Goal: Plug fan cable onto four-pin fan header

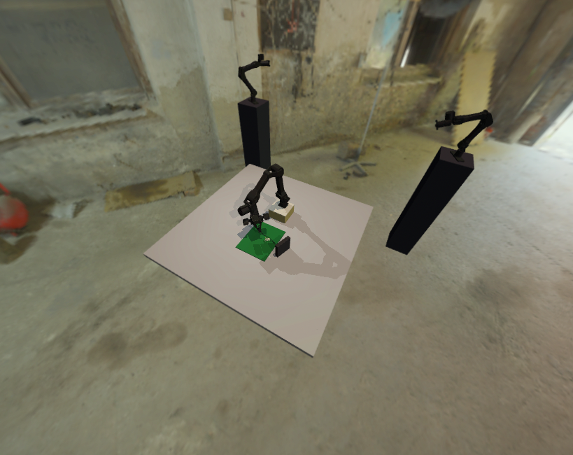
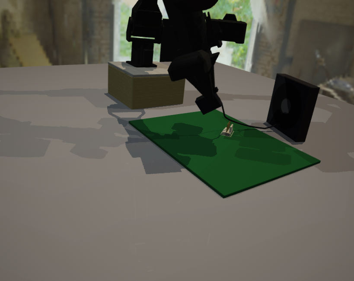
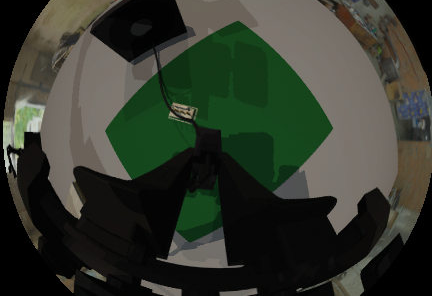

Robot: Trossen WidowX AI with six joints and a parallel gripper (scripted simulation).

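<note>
Right now the green board is 1 cm ahead of my gripper tip, 2 cm to the left of it and 10 cm below it. Round my gripper tip: four-pin header: 1 cm behind, 6 cm to the left, 9 cm below; black fan plug: 1 cm behind, 1 cm below; black fan: 2 cm ahead, 20 cm to the left, 3 cm below.
</note>
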